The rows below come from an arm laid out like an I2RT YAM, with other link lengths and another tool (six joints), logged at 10 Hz.
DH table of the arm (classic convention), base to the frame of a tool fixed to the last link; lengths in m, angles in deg. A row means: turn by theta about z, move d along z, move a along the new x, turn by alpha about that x. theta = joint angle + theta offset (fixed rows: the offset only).
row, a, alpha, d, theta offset
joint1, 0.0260, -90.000, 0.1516, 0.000
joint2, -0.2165, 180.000, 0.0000, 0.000
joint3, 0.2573, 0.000, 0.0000, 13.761
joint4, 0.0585, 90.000, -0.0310, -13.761
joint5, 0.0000, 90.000, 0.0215, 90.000
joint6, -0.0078, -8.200, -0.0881, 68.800
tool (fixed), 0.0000, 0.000, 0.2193, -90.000
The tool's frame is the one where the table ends.
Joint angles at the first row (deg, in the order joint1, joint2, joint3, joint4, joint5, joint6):
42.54, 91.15, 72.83, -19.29, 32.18, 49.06
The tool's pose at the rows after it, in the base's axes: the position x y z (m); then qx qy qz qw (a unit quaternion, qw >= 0):
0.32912, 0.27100, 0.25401, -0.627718, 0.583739, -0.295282, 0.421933
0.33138, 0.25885, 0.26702, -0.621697, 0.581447, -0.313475, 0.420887
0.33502, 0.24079, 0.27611, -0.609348, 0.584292, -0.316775, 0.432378
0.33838, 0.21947, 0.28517, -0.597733, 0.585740, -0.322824, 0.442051
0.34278, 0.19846, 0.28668, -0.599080, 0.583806, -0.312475, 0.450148
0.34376, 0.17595, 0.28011, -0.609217, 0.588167, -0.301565, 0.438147
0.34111, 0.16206, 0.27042, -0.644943, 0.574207, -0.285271, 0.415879
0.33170, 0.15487, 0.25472, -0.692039, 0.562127, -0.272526, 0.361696
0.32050, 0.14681, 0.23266, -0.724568, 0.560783, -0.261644, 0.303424
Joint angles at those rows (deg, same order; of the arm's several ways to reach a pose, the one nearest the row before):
42.12, 89.21, 73.45, -19.67, 33.71, 46.25
40.90, 87.12, 73.55, -20.34, 34.70, 44.38
38.09, 83.62, 71.17, -19.00, 32.89, 43.22
34.67, 79.76, 68.64, -17.77, 30.71, 41.57
29.94, 76.47, 65.92, -16.88, 25.15, 39.49
25.26, 73.88, 63.70, -18.55, 20.29, 37.40
21.34, 72.54, 62.74, -21.44, 14.54, 32.41
20.16, 72.91, 63.58, -27.83, 13.19, 27.11
19.91, 73.39, 62.73, -32.80, 14.36, 23.97

